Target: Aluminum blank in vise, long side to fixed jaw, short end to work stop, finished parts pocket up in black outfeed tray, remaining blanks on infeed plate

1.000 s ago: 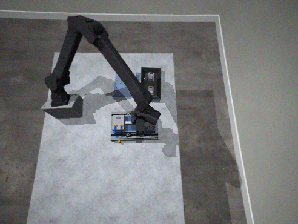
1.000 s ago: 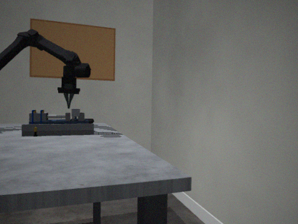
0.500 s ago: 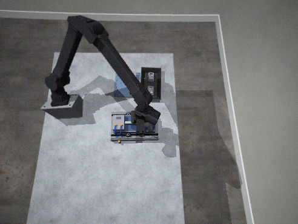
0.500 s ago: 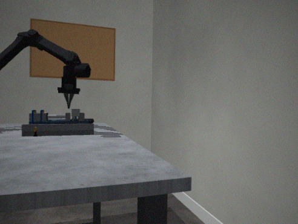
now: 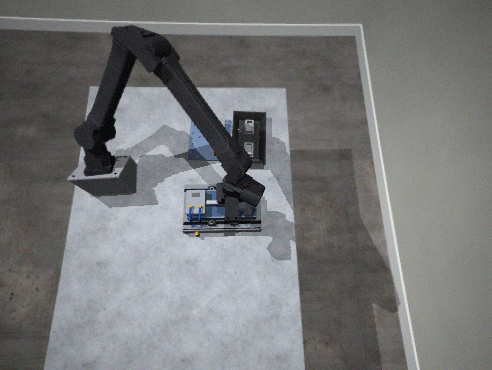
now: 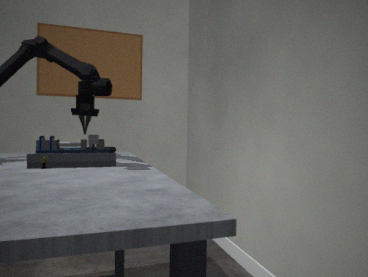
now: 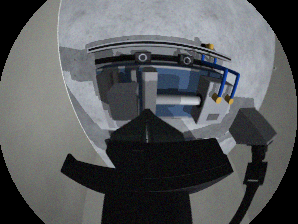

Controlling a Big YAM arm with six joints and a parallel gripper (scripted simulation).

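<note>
The gray block lies 3 cm below my hand, 3 cm ahead of it and 1 cm to the right of it. From my hand the other things lie so: yellow brass blank (25 cm to the left, 10 cm below, 1 cm behind); then vise (8 cm below, 4 cm behind, 1 cm to the left); then blue infeed plate (31 cm to the left, 12 cm below, 4 cm behind).
</note>
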